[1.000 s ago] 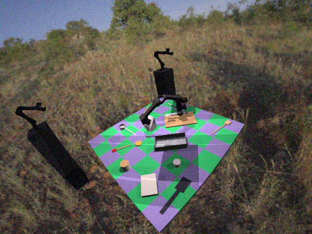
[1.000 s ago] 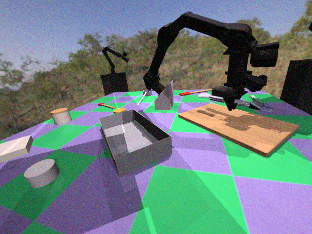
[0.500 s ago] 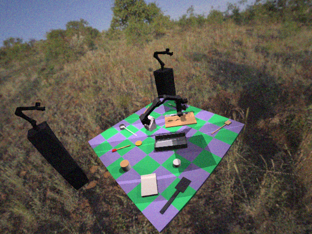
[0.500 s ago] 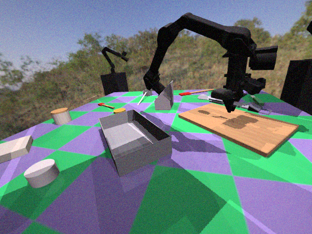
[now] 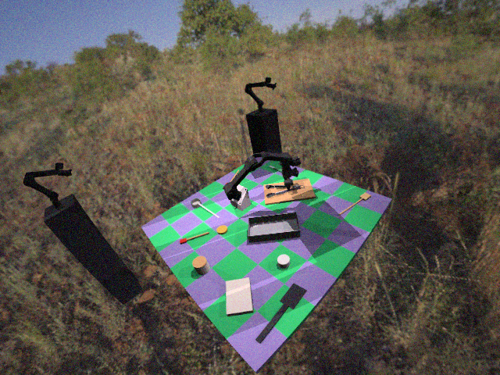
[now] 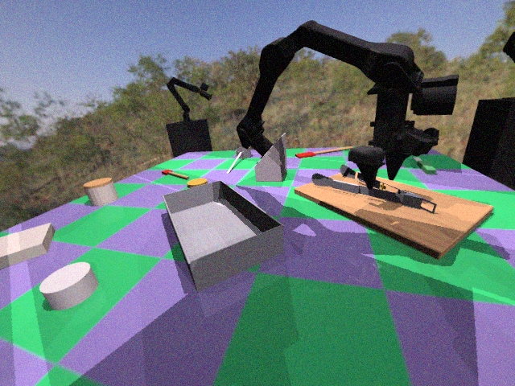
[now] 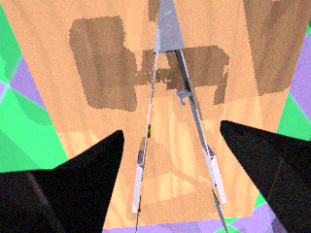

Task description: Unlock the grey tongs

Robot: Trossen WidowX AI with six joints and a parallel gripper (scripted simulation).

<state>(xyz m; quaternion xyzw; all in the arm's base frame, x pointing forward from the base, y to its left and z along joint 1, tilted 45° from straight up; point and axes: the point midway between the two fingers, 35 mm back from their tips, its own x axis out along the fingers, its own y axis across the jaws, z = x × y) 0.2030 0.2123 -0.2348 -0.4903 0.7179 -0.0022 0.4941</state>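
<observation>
Right now my gripper tip is 4 cm above the wooden board. Round my gripper tip: cork-lidded jar (83 cm to the right, 5 cm ahead, 1 cm below); then white cylinder (52 cm to the right, 37 cm ahead, 3 cm below); then roasting tin (37 cm to the right, 17 cm ahead, 2 cm below).
</observation>
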